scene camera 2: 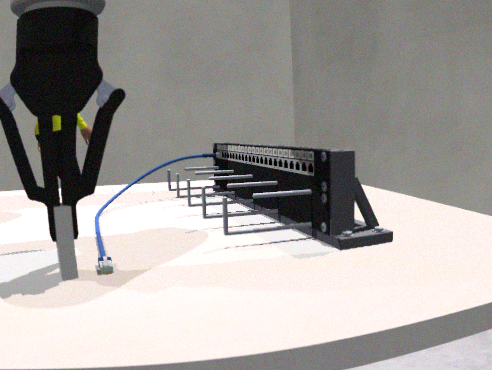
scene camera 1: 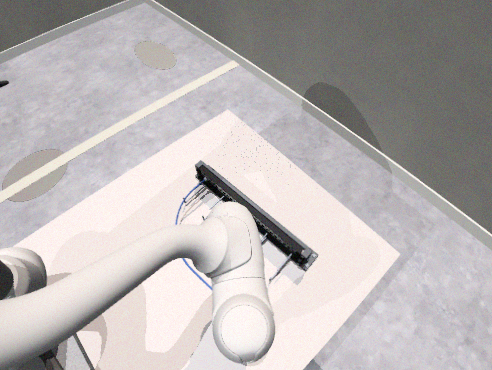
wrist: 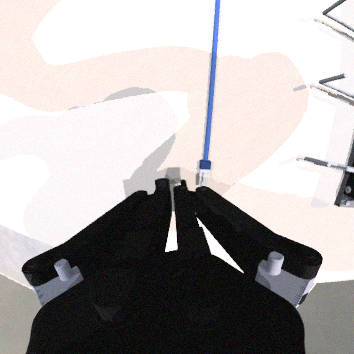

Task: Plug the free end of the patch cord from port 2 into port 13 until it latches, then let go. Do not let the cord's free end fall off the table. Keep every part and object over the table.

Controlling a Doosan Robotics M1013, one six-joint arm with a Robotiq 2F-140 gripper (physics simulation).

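Places are measured from the arm's base along level axes (x ahead, y left, z up), in millimetres.
Where they show: gripper, fingertip midpoint: (scene camera 2: 68, 274) (wrist: 173, 176).
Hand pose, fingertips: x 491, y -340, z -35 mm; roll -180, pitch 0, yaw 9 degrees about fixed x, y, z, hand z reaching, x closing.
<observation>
Each offset is from my fingertips to the top centre of the thing. "spot": to the spot under its first point.
The black patch panel @(257 mm ahead, 245 mm left, 101 mm up) (scene camera 1: 260, 212) (scene camera 2: 295, 212) stands upright on the table. The blue patch cord (scene camera 1: 176, 219) (scene camera 2: 98, 232) (wrist: 211, 85) runs from a port at the panel's far end in an arc down to the table. Its free plug @(37 mm ahead, 4 mm left, 12 mm up) (scene camera 2: 105, 265) (wrist: 204, 172), clear with a blue collar, lies on the tabletop. My gripper (scene camera 2: 68, 250) (wrist: 173, 176) points down with its fingers together, shut and empty. Its grey fingertips are low over the table, beside the plug and apart from it. The port numbers are too small to read, so port 13 cannot be singled out.
Several grey cable-support bars @(spot: 167 mm ahead, 45 mm left, 34 mm up) (scene camera 2: 225, 216) (wrist: 320, 162) stick out from the panel's front, on the plug's side. The white arm (scene camera 1: 240, 250) hides part of the cord and panel in scene camera 1. The table's edge (scene camera 2: 300, 343) curves round the near side. A person in yellow stands behind the gripper.
</observation>
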